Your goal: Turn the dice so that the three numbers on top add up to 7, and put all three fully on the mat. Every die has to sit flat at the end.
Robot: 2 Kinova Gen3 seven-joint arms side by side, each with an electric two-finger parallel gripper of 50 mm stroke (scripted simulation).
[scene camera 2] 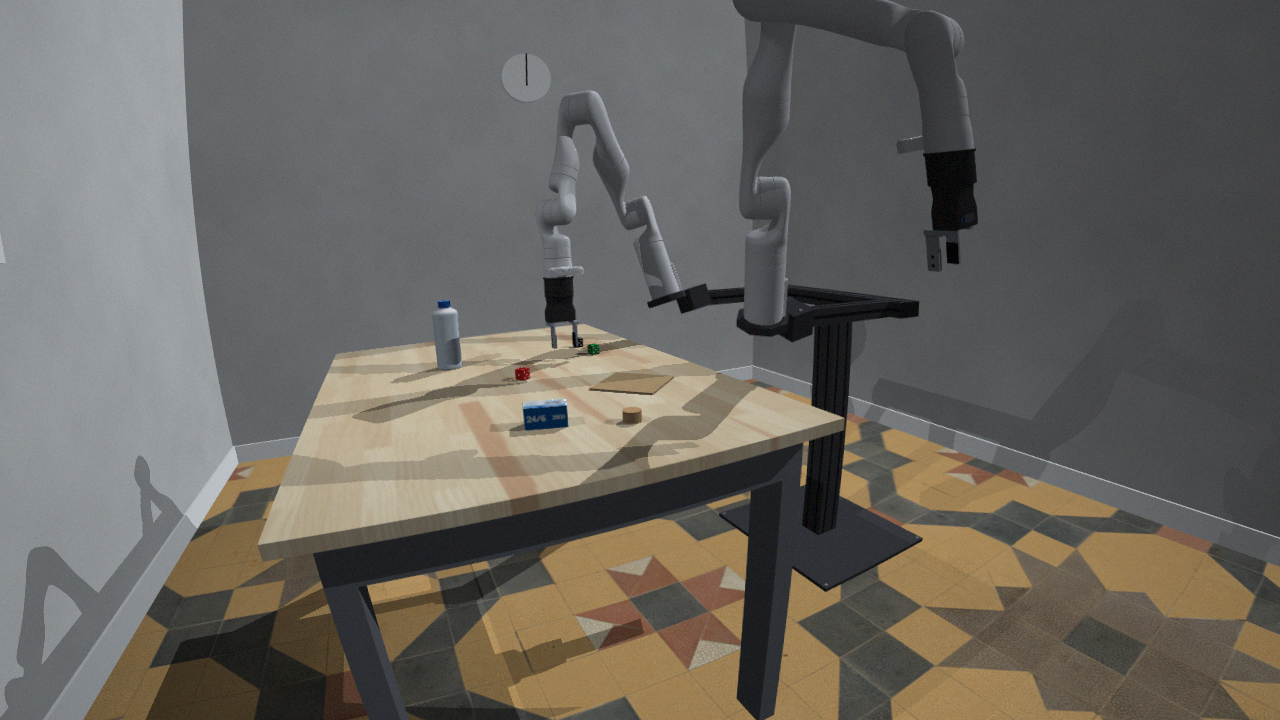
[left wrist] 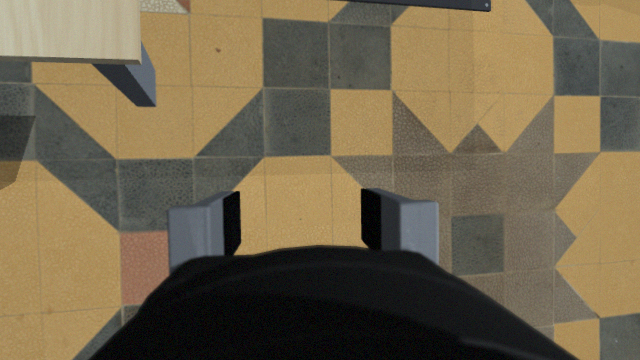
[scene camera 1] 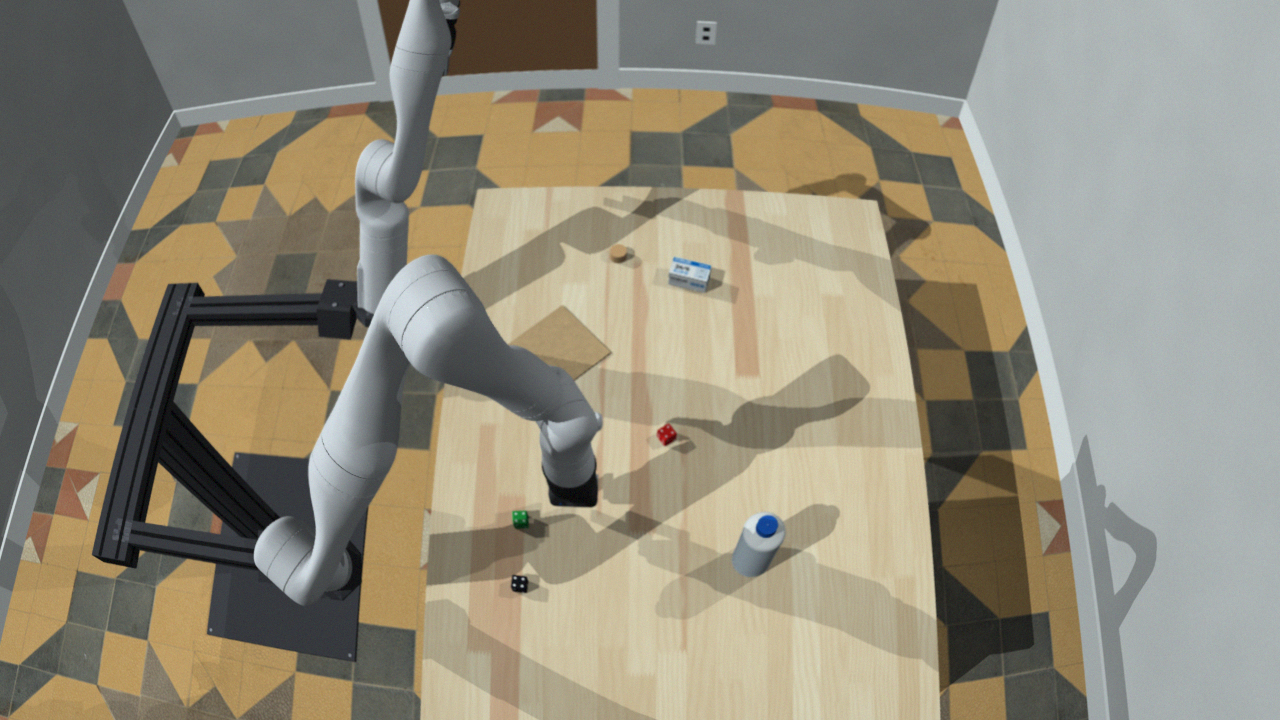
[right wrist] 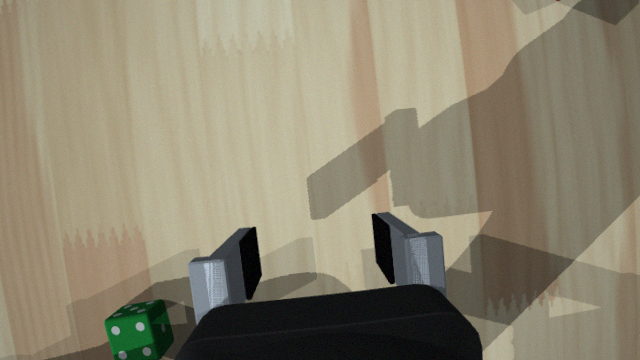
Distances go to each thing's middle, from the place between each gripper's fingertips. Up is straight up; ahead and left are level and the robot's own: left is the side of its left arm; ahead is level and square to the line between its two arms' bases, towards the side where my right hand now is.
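The brown square mat [scene camera 1: 559, 339] is 50 mm below my right hand [scene camera 2: 565, 346], 70 mm behind it and 300 mm to the left of it. Counted from my right hand, the staples box [scene camera 2: 546, 414] is 40 mm below, 170 mm ahead and 470 mm to the left; the white bottle [scene camera 1: 759, 542] is 30 mm above, 300 mm ahead and 90 mm to the right.
My left hand [scene camera 2: 944, 266] is 280 mm above the brown square mat, 330 mm short of it and 520 mm to the left of it. Counted from my left hand, the staples box is 260 mm below, 560 mm ahead and 340 mm to the right; the white bottle is 200 mm below, 690 mm ahead and 900 mm to the right.
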